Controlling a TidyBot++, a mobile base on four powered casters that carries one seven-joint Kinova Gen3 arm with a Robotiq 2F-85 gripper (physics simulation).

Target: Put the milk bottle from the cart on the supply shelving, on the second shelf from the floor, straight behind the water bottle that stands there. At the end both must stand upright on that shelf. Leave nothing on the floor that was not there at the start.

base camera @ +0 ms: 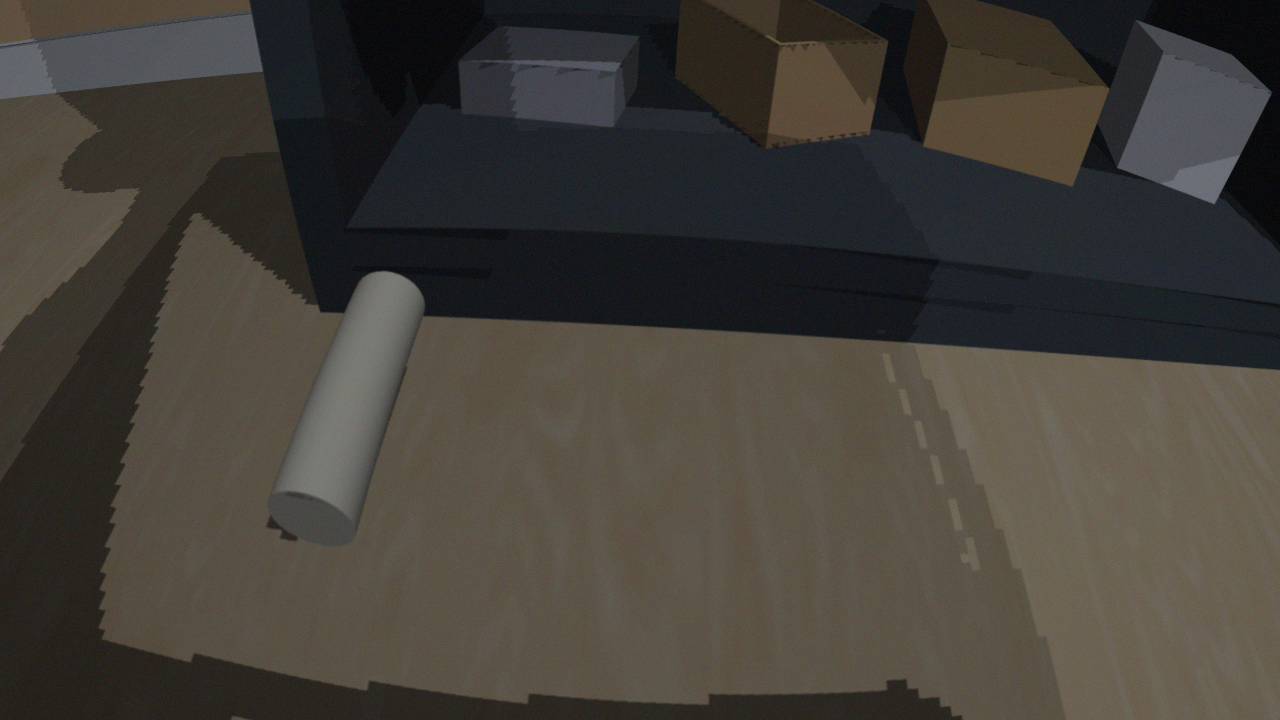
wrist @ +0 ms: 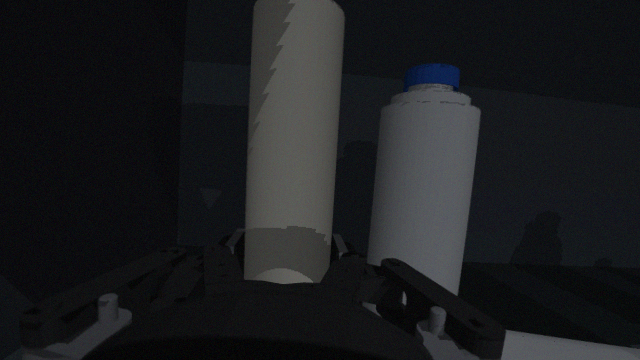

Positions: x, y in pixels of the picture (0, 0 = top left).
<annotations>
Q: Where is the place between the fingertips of my gripper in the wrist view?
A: At 288, 245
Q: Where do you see a white blue-capped bottle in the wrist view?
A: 428, 135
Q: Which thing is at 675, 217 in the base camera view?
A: A dark supply shelving.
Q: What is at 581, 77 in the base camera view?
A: A grey box.
</annotations>
